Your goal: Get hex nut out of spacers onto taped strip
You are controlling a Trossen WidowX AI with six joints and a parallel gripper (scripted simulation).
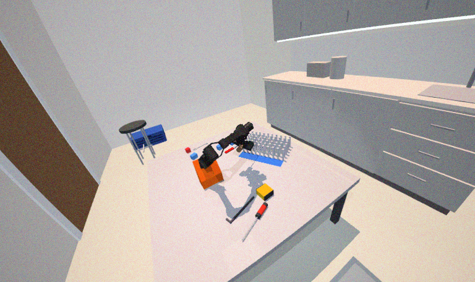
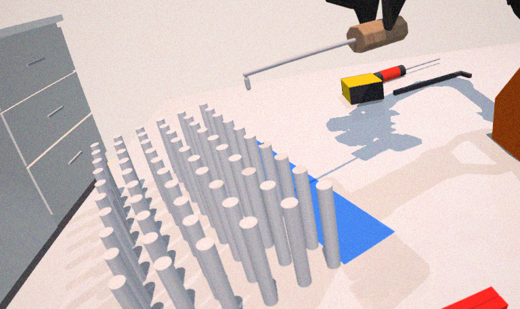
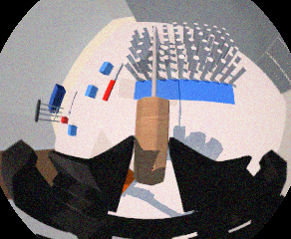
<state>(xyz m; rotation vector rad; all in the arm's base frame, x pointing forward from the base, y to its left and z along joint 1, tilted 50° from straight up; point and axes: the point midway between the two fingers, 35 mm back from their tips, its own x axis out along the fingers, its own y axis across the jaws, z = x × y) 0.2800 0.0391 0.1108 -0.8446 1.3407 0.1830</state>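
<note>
Right now my gripper tip is 200 mm above the blue taped strip, 160 mm short of it and 30 mm to the right of it. From my gripper tip the other things lie so: red flat tool 320 mm to the left, 200 mm below, 50 mm ahead; red cube 560 mm to the left, 360 mm behind, 180 mm below; yellow box 310 mm to the right, 180 mm below, 10 mm behind.
</note>
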